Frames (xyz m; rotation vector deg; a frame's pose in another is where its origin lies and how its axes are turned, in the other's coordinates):
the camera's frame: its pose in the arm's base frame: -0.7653 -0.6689 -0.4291 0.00 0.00 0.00
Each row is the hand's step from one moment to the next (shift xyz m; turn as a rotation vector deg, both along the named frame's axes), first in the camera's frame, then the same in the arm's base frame.
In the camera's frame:
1: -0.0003 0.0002 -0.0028 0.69 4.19 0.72
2: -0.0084 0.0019 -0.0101 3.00 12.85 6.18
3: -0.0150 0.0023 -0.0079 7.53 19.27 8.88
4: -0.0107 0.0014 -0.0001 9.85 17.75 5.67
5: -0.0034 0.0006 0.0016 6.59 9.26 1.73
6: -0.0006 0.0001 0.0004 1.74 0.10 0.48
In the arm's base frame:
1: -0.0003 0.0002 -0.0028 0.69 4.19 0.72
2: -0.0084 0.0019 -0.0101 3.00 12.85 6.18
3: -0.0150 0.0023 -0.0079 7.53 19.27 8.88
4: -0.0107 0.0014 -0.0001 9.85 17.75 5.67
5: -0.0034 0.0006 0.0016 6.59 9.26 1.73
6: -0.0006 0.0001 0.0004 1.74 0.10 0.48

